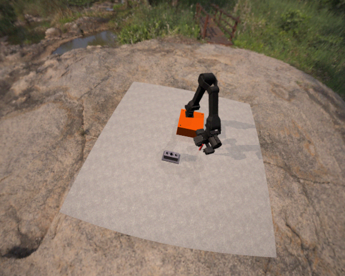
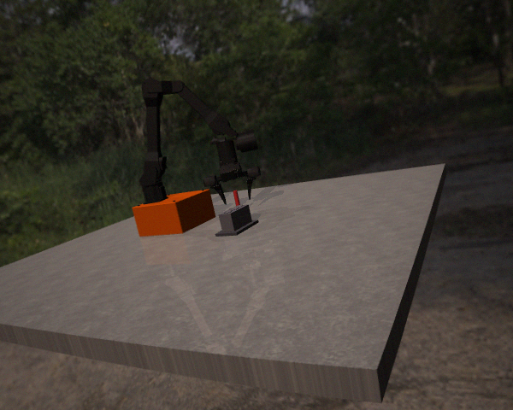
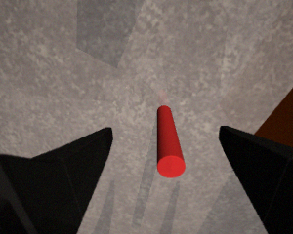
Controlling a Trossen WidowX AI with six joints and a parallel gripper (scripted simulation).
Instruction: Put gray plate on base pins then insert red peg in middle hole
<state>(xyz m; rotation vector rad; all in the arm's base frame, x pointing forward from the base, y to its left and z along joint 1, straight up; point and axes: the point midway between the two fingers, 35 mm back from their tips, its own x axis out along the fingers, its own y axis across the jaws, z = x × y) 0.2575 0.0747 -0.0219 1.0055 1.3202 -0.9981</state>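
My gripper tip is now 220 mm to the left of the gray plate and 70 mm short of it. The rest, counted from my gripper tip: base (220 mm to the right, 70 mm ahead, 30 mm below); red peg (right at my gripper tip).
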